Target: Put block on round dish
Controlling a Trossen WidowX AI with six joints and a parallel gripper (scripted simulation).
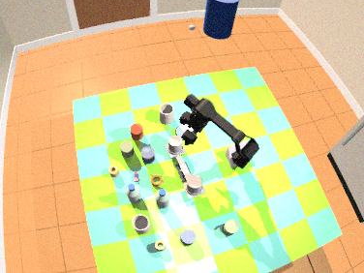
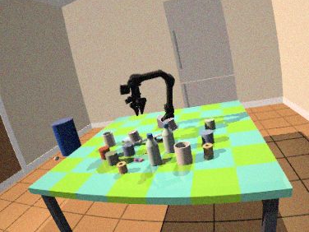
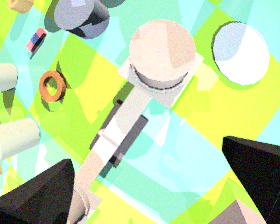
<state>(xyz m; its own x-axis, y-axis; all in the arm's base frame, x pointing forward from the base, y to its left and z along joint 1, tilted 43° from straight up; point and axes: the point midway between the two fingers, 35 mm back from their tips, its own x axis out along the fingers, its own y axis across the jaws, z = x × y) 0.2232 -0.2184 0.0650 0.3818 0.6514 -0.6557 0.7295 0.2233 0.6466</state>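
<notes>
Now: gripper tip 140 mm above the grey block, 60 mm to the left of it and 40 mm short of it. From my gripper tip the other things lie so: balance: 160 mm below, 80 mm to the left, 50 mm ahead; grey cup: 210 mm to the left, 70 mm below, 50 mm ahead; balance beam: 150 mm below, 80 mm to the left, 50 mm ahead.
</notes>
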